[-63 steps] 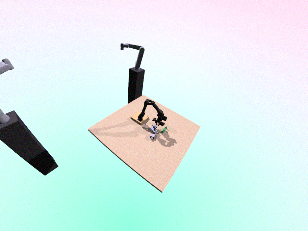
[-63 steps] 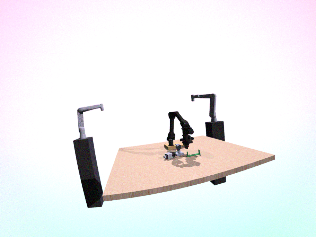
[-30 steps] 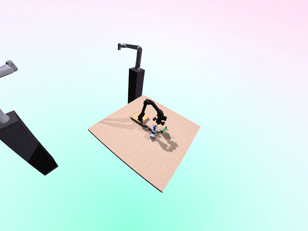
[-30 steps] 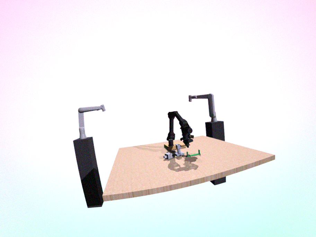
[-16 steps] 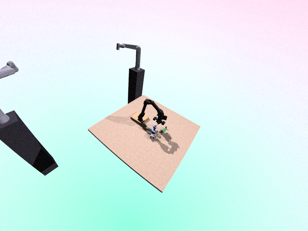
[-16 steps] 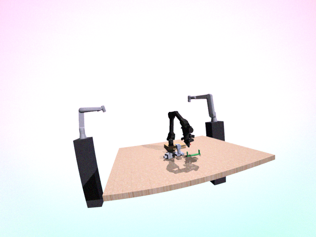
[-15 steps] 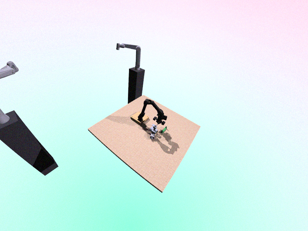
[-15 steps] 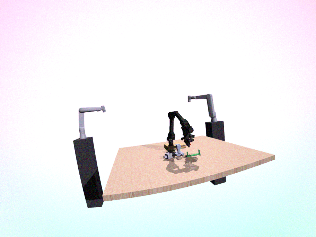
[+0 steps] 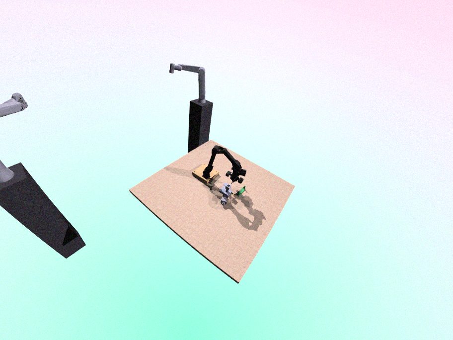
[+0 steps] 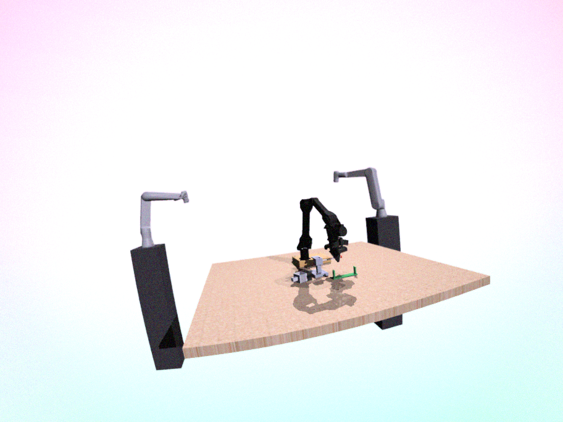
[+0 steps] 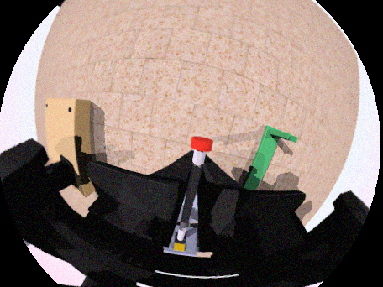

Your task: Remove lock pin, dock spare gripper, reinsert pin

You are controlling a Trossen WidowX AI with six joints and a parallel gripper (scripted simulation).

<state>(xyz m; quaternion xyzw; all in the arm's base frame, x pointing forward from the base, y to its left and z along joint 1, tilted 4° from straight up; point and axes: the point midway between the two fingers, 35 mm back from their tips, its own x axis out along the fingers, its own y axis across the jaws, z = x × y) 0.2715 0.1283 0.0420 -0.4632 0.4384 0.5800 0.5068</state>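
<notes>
Now: the green cradle 120 mm ahead of my gripper tip, 10 mm to the right of it and 30 mm below it. Round my gripper tip: spare gripper (60 mm ahead, 240 mm to the right, 30 mm below); then mount (120 mm to the right).
</notes>
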